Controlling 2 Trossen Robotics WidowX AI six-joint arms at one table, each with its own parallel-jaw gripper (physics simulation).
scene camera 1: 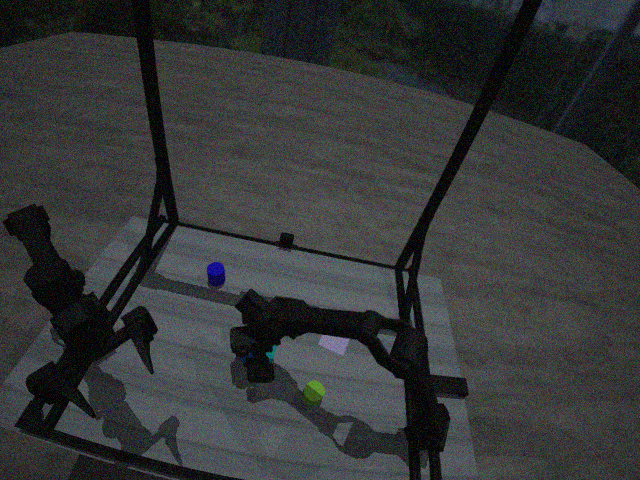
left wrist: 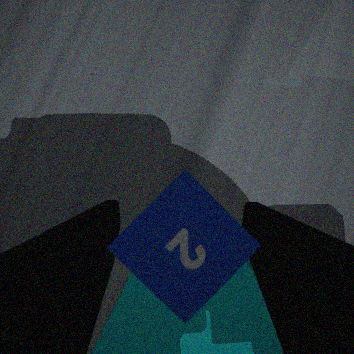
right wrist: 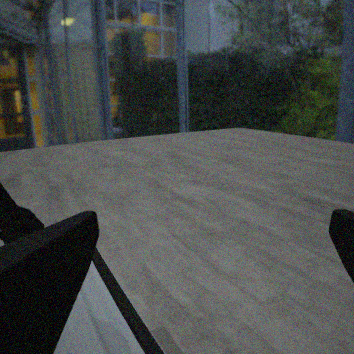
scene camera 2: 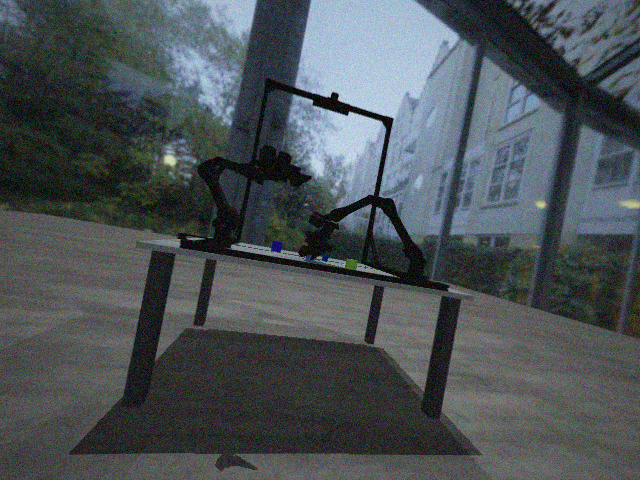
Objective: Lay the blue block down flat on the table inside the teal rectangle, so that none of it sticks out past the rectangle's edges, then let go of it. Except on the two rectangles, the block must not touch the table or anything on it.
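Pixels of known places: left gripper, between the fingertips: (scene camera 1: 244,357) (left wrist: 181,212) (scene camera 2: 308,258); right gripper, between the fingertips: (scene camera 1: 124,394) (right wrist: 214,222) (scene camera 2: 306,173); left arm's base, origin of its link: (scene camera 1: 421,436) (scene camera 2: 414,277); right arm's base, origin of its link: (scene camera 2: 220,242).
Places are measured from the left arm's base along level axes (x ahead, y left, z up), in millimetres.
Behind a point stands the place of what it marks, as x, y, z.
Note:
The blue block (scene camera 1: 248,357) (scene camera 2: 308,257) @(429, -264, -4) (left wrist: 150,240) @(415, -262, 6), its square face marked "2", is held cornerwise between the fingers of my left gripper (scene camera 1: 252,358) @(422, -272, -11) (scene camera 2: 308,254) @(422, -272, -11) (left wrist: 181,212) @(422, -272, -11), which is shut on it. The teal rectangle (scene camera 1: 271,352) @(347, -285, -18) (scene camera 2: 317,261) @(371, -274, -18) (left wrist: 225,327) @(377, -293, -18) shows beneath and past the block's lower edges in the left wrist view; the block's upper corner there appears over grey table. The gap to the table cannot be judged, and most of the rectangle is hidden in scene camera 1. My right gripper (scene camera 1: 123,393) @(590, -84, 325) (scene camera 2: 305,178) @(590, -84, 325) (right wrist: 214,222) @(590, -84, 325) is open, high above the table.
A lilac rectangle (scene camera 1: 333,344) @(166, -292, -18) lies right of the teal one, partly behind the left arm. A lime round object (scene camera 1: 313,392) @(259, -150, 25) (scene camera 2: 351,264) @(270, -132, 5) stands nearer the front. A blue cylinder (scene camera 1: 216,274) @(499, -524, 35) (scene camera 2: 276,246) @(512, -521, 9) stands farther back left. A small blue object (scene camera 2: 325,257) @(287, -349, 2) shows beside the left gripper.

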